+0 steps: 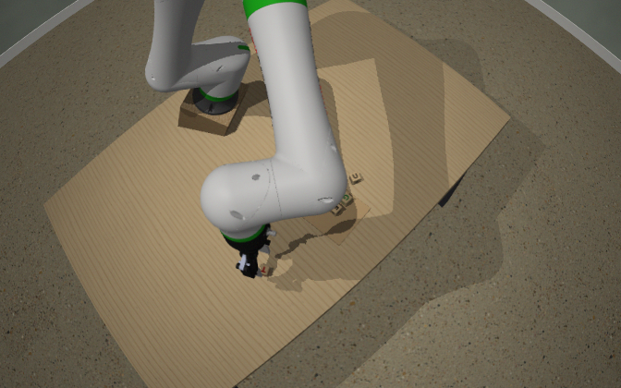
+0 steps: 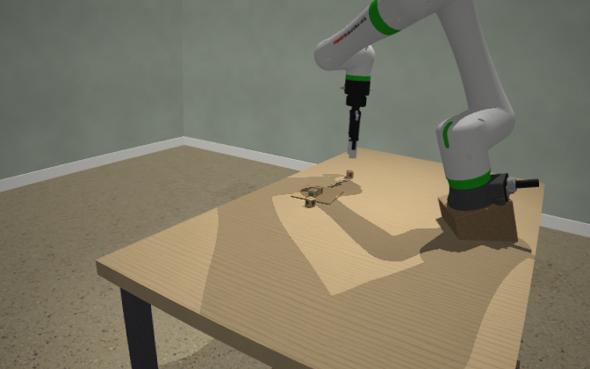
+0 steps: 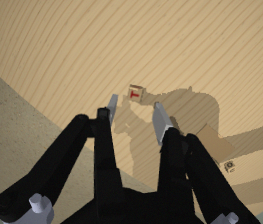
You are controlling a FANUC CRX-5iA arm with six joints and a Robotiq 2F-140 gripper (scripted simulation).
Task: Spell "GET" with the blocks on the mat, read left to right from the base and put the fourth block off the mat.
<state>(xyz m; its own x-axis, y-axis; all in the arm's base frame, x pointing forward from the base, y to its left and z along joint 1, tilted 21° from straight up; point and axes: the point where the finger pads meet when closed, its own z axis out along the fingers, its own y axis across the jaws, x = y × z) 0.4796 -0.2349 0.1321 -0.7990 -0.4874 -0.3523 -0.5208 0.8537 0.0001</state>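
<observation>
Right now my hand is 1 cm past the mat, 25 cm to the right of it and 11 cm above it.
</observation>
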